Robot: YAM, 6 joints.
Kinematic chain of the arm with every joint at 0, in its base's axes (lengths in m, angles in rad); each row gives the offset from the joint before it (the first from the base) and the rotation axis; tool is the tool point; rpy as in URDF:
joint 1: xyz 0 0 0.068 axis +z
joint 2: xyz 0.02 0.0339 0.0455 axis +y
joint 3: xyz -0.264 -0.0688 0 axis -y
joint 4: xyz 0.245 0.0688 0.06 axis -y
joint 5: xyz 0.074 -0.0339 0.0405 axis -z
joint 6: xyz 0.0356 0 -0.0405 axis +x
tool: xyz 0 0 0 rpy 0 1.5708 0
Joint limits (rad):
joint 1: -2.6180..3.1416
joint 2: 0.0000..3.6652
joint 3: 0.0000..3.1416
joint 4: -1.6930..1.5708
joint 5: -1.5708..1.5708
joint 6: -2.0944..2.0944
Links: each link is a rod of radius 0.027 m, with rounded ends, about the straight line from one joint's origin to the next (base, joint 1, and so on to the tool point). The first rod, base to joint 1, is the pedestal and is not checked.
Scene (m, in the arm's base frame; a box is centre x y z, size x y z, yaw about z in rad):
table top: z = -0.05
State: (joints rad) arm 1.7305 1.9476 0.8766 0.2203 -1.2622 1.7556
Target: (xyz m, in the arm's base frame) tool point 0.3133 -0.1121 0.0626
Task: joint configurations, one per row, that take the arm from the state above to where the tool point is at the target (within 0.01 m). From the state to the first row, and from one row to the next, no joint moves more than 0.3 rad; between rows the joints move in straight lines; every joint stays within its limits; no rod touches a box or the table.
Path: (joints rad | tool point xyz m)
1: 1.4590 1.9614 0.8718 0.2191 -1.2489 1.7556 | 0.0046 0.3437 0.1030
2: 1.1875 1.9751 0.8669 0.2180 -1.2357 1.7556 | 0.0963 0.3287 0.0971
3: 0.9159 1.9889 0.8621 0.2168 -1.2224 1.7556 | 0.1802 0.2896 0.0913
4: 0.6444 2.0027 0.8572 0.2156 -1.2092 1.7556 | 0.2502 0.2297 0.0854
5: 0.3729 2.0164 0.8524 0.2145 -1.1959 1.7556 | 0.3013 0.1534 0.0797
6: 0.1014 2.0302 0.8475 0.2133 -1.1826 1.7556 | 0.3298 0.0667 0.0739
7: -0.1702 2.0440 0.8427 0.2121 -1.1694 1.7556 | 0.3338 -0.0241 0.0682
8: -0.4417 2.0577 0.8378 0.2110 -1.1561 1.7556 | 0.3133 -0.1121 0.0626

